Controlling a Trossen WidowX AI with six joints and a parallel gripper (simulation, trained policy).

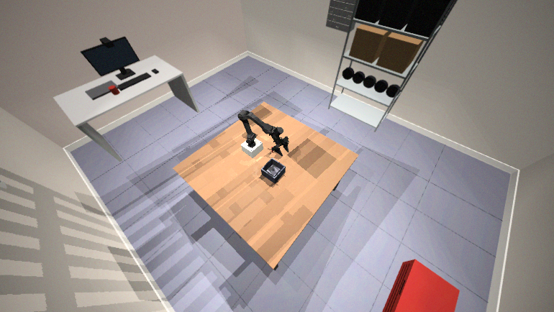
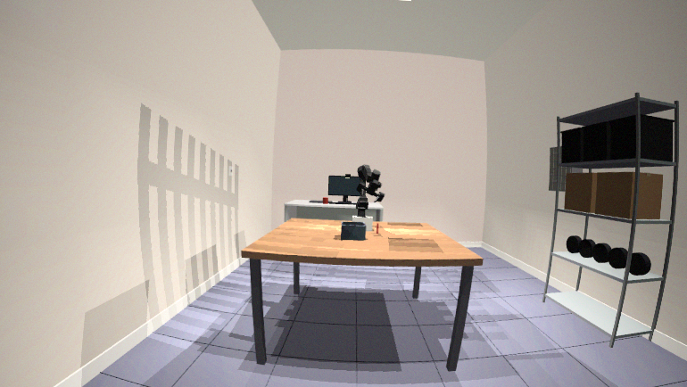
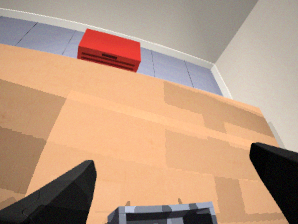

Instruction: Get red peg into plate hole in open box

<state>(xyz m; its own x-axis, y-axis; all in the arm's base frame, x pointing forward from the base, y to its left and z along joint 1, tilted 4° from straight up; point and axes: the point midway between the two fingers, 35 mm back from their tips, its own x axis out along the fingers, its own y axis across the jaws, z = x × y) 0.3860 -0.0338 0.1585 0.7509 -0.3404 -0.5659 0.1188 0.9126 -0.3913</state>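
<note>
The red peg lies 220 mm behind my gripper tip, 130 mm to the left of it and 230 mm below it. The rest, counted from my gripper tip: grey box 80 mm behind, 80 mm to the right, 240 mm below.
</note>
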